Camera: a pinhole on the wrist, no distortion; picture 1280 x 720 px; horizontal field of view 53.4 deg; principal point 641.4 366.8 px. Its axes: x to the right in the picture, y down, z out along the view. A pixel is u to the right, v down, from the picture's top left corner.
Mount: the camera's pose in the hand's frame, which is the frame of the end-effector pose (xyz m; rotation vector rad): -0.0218 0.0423 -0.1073 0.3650 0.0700 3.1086
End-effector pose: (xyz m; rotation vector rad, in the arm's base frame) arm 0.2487 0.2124 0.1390 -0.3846 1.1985 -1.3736
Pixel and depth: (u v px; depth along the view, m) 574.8 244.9 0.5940
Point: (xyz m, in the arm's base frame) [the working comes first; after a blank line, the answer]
In the camera's frame: -0.0311 -0.0569 0.5940

0.6547 -0.0758 0.1666
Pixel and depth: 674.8 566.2 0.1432
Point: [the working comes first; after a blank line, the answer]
In the camera's frame: 0.0038 0.0224 0.1432

0.2883 0.1982 0.1286
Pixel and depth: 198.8 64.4 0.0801
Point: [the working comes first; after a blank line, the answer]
In the camera's frame: -0.0279 -0.0190 0.0801

0.2477 0.2223 0.0618
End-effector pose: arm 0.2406 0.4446 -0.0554 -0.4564 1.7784 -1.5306
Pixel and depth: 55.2 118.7 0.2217
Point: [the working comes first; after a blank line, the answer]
In the camera's frame: -0.1021 -0.0432 0.2217

0.2316 0.3203 -0.1846
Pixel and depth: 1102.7 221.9 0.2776
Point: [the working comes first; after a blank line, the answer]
In the camera's frame: 0.1006 -0.0316 0.2776

0.4268 0.3742 -0.1265
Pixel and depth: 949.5 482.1 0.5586
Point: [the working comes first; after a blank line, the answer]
In the camera's frame: 0.1352 0.0506 0.5586

0.5977 0.1395 -0.0754
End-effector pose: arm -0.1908 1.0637 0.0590 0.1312 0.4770 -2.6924
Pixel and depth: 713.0 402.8 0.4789
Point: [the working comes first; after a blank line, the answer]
In the camera's frame: 0.0269 0.0135 0.4789

-0.2363 0.8705 0.3756
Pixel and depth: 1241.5 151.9 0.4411
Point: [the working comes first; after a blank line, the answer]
In the camera's frame: 0.2080 -0.0745 0.4411

-0.0316 0.8617 0.3783
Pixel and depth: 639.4 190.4 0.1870
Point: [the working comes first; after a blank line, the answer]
In the camera's frame: -0.0003 -0.0259 0.1870

-0.1818 0.9644 0.1004
